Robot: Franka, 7 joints.
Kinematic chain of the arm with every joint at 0, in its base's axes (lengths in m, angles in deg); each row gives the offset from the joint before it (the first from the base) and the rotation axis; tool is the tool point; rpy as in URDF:
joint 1: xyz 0 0 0.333 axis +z
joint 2: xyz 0 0 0 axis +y
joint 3: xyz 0 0 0.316 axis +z
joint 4: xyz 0.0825 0 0 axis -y
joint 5: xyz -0.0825 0 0.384 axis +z
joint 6: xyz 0 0 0 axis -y
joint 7: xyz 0.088 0 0 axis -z
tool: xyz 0 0 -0.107 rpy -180 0 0
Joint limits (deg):
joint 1: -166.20..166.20
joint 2: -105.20..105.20
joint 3: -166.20..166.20
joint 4: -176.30..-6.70
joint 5: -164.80..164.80
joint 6: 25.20..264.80
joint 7: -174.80..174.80
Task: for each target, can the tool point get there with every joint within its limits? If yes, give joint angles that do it. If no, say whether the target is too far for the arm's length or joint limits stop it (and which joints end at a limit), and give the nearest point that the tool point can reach.
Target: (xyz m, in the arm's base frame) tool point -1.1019 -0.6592 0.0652
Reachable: no: too far | nearest point -0.7207 -0.4312 0.1578 | short by 0.454 m
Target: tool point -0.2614 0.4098 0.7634
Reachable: yes | joints 54.47 30.15 102.88 -61.26 -18.07 55.30 -84.29
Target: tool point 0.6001 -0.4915 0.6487
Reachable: yes | joints -33.41 46.39 -25.49 -33.61 74.93 114.59 -31.50
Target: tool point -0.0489 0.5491 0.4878
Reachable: yes | joints 53.85 -4.50 35.46 -118.22 59.39 116.19 -67.53
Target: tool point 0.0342 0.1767 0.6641
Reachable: yes | joints 46.99 -81.17 1.13 -155.68 -95.04 180.50 25.37
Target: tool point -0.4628 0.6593 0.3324
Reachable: yes | joints 88.69 72.78 69.70 -70.28 14.54 165.77 123.88
